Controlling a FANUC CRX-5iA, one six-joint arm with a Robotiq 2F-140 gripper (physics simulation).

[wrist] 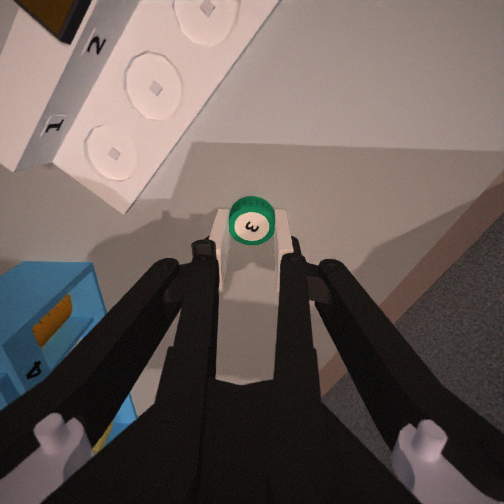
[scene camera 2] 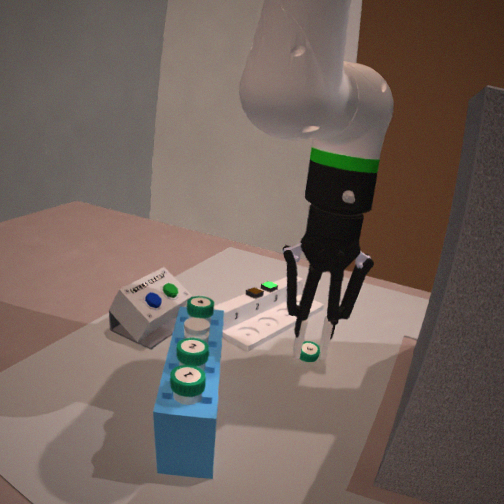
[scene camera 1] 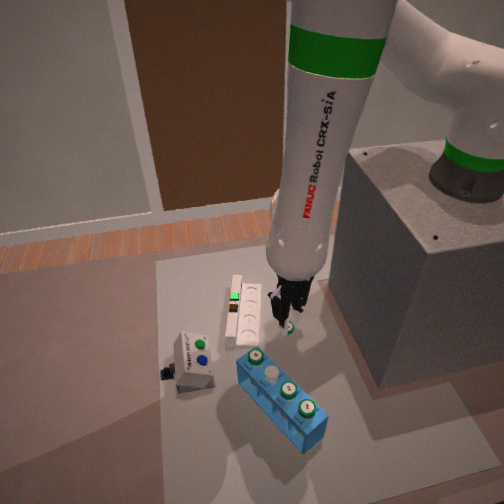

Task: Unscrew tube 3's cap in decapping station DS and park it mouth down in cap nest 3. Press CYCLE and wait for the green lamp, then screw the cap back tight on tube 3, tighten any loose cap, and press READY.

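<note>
Green cap 3 lies on the mat, label up, to the right of the white cap nest tray, outside its nests. My gripper is open and hangs just above the cap, fingertips on either side, not touching it. Tube 3 stands uncapped in the blue station. The other three tubes carry green caps. A green lamp is lit on the strip beside the tray.
The button box with a green button and a blue button sits left of the station. The grey robot pedestal stands close on the right. The nests seen in the wrist view are empty.
</note>
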